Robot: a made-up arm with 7 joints.
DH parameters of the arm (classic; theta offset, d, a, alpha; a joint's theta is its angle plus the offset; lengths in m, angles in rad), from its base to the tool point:
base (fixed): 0 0.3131 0.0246 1.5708
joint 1: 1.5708 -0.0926 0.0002 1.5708
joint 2: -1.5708 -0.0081 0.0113 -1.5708
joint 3: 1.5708 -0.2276 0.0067 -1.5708
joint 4: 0 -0.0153 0.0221 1.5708
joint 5: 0 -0.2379 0.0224 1.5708
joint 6: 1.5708 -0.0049 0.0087 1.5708
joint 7: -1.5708 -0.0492 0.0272 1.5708
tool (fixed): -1.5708 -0.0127 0 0
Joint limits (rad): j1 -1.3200..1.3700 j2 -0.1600..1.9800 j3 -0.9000..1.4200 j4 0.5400..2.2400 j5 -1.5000..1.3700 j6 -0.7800..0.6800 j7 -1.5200..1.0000
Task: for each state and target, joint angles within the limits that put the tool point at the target. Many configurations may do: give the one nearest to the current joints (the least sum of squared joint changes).
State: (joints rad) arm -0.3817 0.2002 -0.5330 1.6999 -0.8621 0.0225 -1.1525
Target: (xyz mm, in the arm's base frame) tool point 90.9 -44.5 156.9
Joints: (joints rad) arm -0.4415 0.0893 -0.7514 2.1986 -0.7811 -0.0369 -1.1531
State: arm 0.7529 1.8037 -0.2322 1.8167 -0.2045 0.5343 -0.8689
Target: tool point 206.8 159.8 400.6
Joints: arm 0.7500 1.5410 -0.2486 2.2400 -0.1370 0.6005 -0.9163
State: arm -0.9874 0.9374 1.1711 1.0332 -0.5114 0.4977 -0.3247
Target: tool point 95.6 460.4 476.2
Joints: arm -0.1127 1.4098 1.4200 1.1826 -0.4449 0.5273 -0.3380
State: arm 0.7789 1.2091 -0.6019 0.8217 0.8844 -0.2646 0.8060
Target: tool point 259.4 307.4 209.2
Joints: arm 0.6307 1.0561 -0.7197 1.2038 0.8676 -0.3109 0.7681
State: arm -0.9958 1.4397 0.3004 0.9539 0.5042 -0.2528 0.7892
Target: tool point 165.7 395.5 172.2
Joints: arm -1.3200 1.6991 0.1944 1.0833 0.5038 0.1599 0.6846
